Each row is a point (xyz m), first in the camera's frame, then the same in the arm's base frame.
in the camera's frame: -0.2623 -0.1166 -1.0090
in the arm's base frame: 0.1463 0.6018 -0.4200
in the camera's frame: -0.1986 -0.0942 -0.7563
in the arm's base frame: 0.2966 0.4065 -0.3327
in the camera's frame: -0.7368 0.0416 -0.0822
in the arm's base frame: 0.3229 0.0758 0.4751
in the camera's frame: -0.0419 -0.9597 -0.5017
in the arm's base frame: -0.1174 -0.3407 -0.6625
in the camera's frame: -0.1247 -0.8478 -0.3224
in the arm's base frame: -0.0209 -0.3957 -0.4645
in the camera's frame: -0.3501 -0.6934 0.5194
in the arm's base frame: 0.2714 -0.9092 0.1944
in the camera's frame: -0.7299 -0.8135 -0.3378
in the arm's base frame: -0.3686 -0.2393 0.0070
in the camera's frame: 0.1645 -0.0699 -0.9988
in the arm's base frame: 0.4408 0.5344 -0.7252
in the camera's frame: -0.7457 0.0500 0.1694
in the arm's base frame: 0.4192 -0.1122 0.6123
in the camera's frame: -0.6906 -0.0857 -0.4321
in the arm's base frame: 0.1286 0.2612 0.2131
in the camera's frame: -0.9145 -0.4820 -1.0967
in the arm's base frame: -0.5371 0.5847 -0.1048
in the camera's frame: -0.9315 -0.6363 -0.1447
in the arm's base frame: -0.2929 -0.2415 0.3289
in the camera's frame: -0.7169 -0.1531 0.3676
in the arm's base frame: 0.3699 -0.3932 0.6110
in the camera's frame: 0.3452 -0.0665 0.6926
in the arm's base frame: 1.1963 -0.8107 -0.0087
